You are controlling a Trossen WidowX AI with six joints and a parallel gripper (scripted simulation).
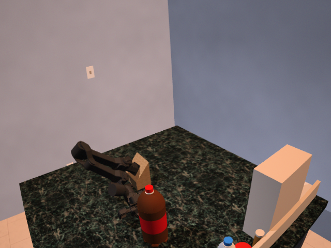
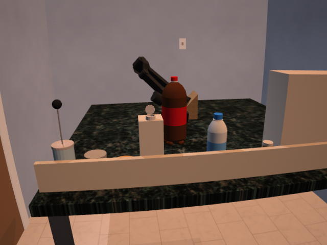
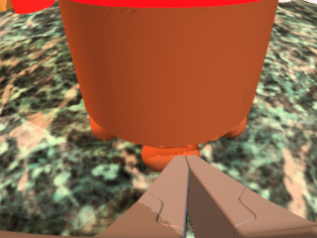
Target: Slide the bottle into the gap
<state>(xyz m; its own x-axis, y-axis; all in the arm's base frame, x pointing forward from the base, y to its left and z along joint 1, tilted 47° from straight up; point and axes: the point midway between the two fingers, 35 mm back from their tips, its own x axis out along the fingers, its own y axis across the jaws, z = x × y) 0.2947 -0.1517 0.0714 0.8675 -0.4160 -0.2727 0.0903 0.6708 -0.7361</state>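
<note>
Now: the cola bottle 110 mm ahead of my hand, 10 mm to the right of it and 100 mm above it. The rest, counted from my hand: water bottle (420 mm ahead, 80 mm to the left, 50 mm above); red lid (420 mm ahead, 190 mm to the left, 30 mm below); rail (470 mm ahead, 130 mm to the left).
</note>
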